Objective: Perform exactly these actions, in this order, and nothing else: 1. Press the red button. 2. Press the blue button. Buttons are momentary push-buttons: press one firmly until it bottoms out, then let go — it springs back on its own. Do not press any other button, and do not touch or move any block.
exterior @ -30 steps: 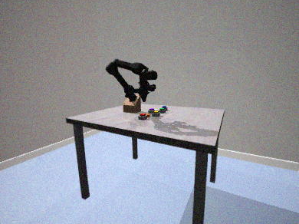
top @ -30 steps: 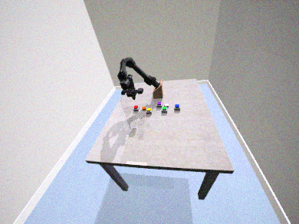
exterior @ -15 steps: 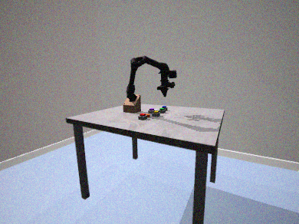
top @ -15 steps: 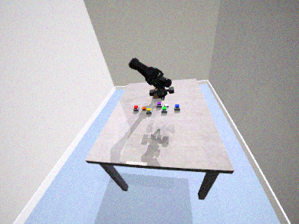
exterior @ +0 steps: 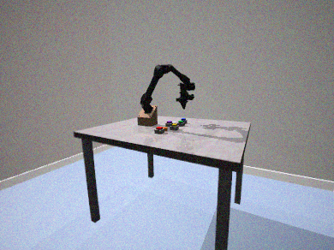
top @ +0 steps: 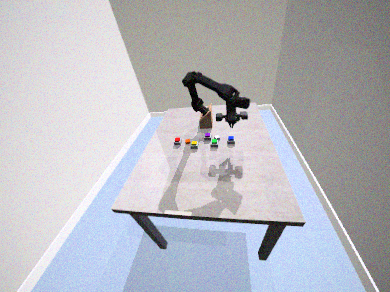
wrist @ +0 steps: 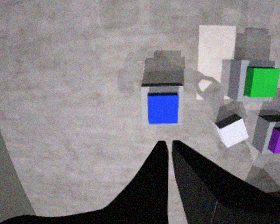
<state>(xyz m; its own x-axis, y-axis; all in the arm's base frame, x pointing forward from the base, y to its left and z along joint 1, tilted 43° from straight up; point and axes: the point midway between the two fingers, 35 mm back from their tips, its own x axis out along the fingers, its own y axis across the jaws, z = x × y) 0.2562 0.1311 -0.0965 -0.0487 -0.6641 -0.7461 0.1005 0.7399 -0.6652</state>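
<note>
Now: gripper tip 9 cm above the blue button. Also, from my gripper tip: green button: 12 cm to the right, 9 cm below, 1 cm ahead; white block: 11 cm below, 10 cm to the right, 5 cm behind; purple button: 16 cm to the right, 9 cm below, 7 cm behind.
</note>
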